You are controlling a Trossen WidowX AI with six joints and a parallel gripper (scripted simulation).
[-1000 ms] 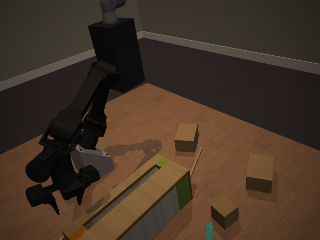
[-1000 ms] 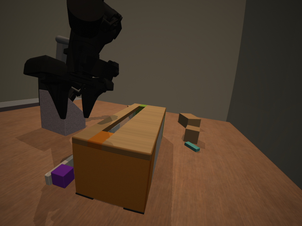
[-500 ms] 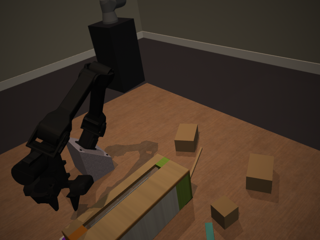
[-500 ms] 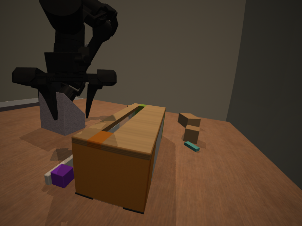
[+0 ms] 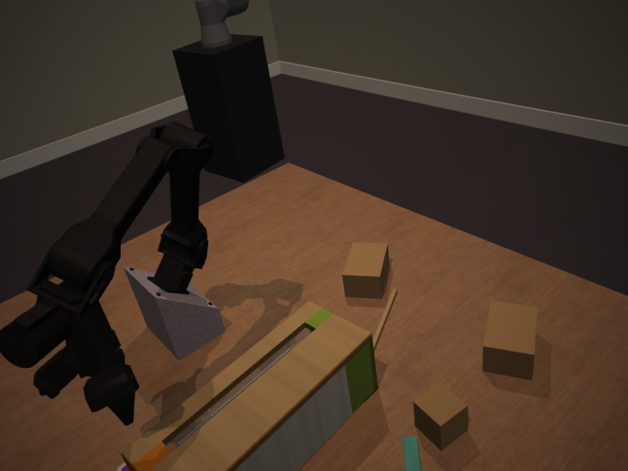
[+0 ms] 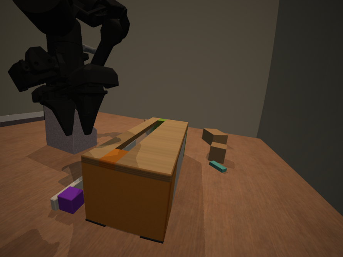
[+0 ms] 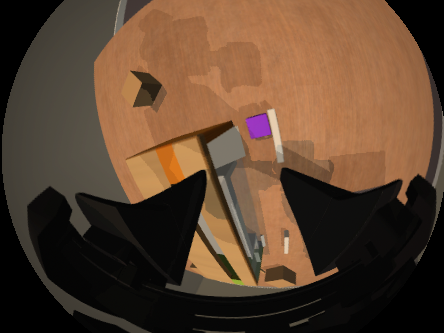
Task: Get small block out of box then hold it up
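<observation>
The purple block lies 1 cm behind my gripper tip, 2 cm to the right of it and 13 cm below it. From my gripper tip the other things lie so: thin stick: 11 cm ahead, 48 cm to the left, 14 cm below; then teal strip: 32 cm ahead, 25 cm to the left, 14 cm below; then wooden-topped box: 8 cm ahead, 15 cm to the left, 8 cm below.
</observation>
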